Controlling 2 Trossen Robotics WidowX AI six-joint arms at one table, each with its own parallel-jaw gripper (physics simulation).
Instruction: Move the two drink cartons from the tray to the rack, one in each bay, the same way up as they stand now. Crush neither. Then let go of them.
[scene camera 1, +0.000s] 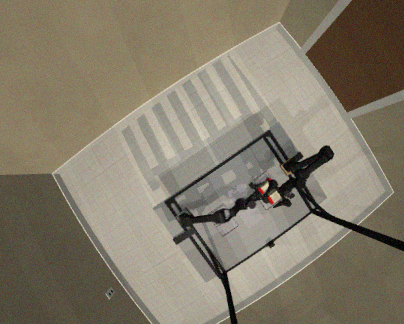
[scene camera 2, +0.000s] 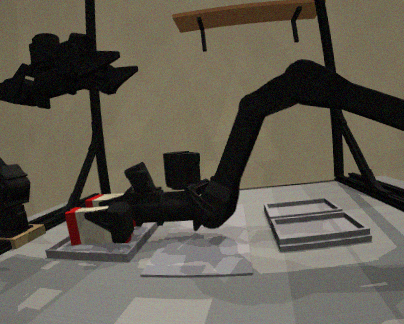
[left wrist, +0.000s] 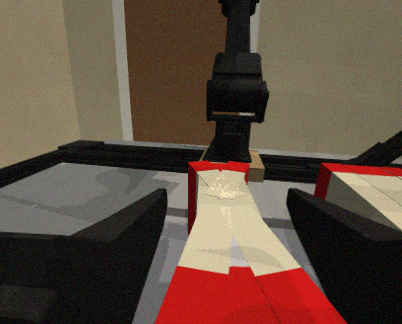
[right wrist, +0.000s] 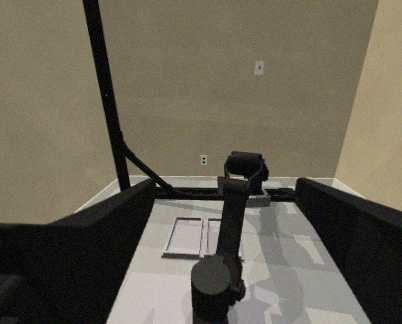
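Where they show: left gripper, between the fingertips: (scene camera 1: 267, 185) (scene camera 2: 92, 209) (left wrist: 226, 196); right gripper, between the fingertips: (scene camera 1: 269, 201) (scene camera 2: 129, 62) (right wrist: 224, 184); left arm's base, origin of its link: (scene camera 1: 184, 217) (right wrist: 253, 191); right arm's base, origin of its link: (scene camera 1: 289, 167) (scene camera 2: 15, 230) (left wrist: 230, 155).
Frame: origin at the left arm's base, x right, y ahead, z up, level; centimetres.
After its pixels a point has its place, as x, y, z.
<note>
A cream carton with red ends (scene camera 1: 265, 188) {22.5, 60.0, 3.0} (scene camera 2: 88, 233) {20.1, 63.7, -1.6} (left wrist: 225, 220) {21.5, 60.0, 3.0} sits in the grey tray (scene camera 2: 87, 256) {13.8, 61.2, -3.5}. Its top is crumpled and its sides are pinched inward. My left gripper (left wrist: 226, 196) {21.8, 62.7, 2.8} is open around it, one finger on each side, with gaps at both fingertips in the left wrist view. A second such carton (scene camera 1: 274, 198) {33.0, 60.4, 2.8} (scene camera 2: 111, 197) {32.2, 62.6, 2.9} (left wrist: 372, 187) {30.9, 64.0, 3.0} sits beside it, partly hidden in scene camera 2. My right gripper (scene camera 2: 128, 62) {21.6, 51.4, 30.4} is open and empty, high above the tray. The grey rack (scene camera 2: 325, 244) {11.1, 21.4, -3.9} (right wrist: 182, 256) {28.0, 26.8, -3.6} has two bays, both empty in scene camera 2.
A thin pale plate (scene camera 2: 197, 269) lies between tray and rack. My left arm (scene camera 2: 240, 150) {14.5, 33.6, 12.0} (right wrist: 232, 227) {16.9, 35.2, 12.8} arches over the table and partly hides the rack in the right wrist view. Dark frame rails border the table. A wooden shelf (scene camera 2: 250, 13) hangs on the wall.
</note>
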